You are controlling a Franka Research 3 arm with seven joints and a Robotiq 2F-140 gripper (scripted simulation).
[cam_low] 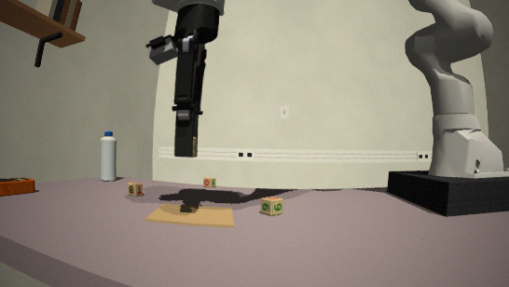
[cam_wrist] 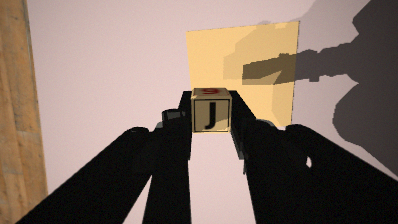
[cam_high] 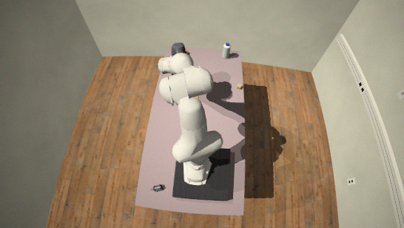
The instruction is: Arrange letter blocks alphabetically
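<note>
Now: hand 1 cm short of the tan mat, 5 cm to the left of it and 13 cm above it. The rest, counted from my hand: small dark object 76 cm behind, 6 cm to the left, 12 cm below; then white bottle 48 cm ahead, 32 cm to the right, 5 cm below; then block 22 cm ahead, 15 cm to the right, 12 cm below.
</note>
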